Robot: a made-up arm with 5 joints.
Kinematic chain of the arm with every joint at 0, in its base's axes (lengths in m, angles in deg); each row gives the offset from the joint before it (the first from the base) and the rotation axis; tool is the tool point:
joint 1: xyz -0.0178 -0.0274 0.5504 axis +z
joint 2: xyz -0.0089 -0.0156 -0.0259 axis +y
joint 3: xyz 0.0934 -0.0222 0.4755 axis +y
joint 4: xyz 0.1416 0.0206 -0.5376 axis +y
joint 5: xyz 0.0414 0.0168 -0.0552 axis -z
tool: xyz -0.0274 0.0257 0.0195
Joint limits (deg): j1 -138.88..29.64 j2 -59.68..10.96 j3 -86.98..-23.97 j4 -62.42..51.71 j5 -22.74..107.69
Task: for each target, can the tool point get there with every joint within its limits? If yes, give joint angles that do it. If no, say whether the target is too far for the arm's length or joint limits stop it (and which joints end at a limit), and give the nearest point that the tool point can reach.
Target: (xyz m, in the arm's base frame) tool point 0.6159 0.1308 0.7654
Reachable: yes | joints 10.92 2.02 -49.69 -10.61 64.85
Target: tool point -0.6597 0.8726 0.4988
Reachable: no: joint limits stop it (at a limit: joint 1, joint 2, joint 3, joint 4) | nearest point 0.1553 0.1098 0.9096 | short by 1.189 m
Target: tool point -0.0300 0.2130 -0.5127
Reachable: no: joint limits stop it (at a limit: joint 1, joint 2, joint 3, joint 4) | nearest point 0.3778 0.2210 0.4083 | short by 1.007 m
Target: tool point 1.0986 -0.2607 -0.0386
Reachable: no: too far | nearest point 0.5836 -0.1531 0.5120 | short by 0.762 m
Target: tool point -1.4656 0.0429 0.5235
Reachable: no: too far | nearest point -0.5637 -0.5277 0.6806 | short by 1.079 m
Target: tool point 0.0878 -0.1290 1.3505
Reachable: yes | joints -54.17 -44.05 -74.78 -17.52 1.81
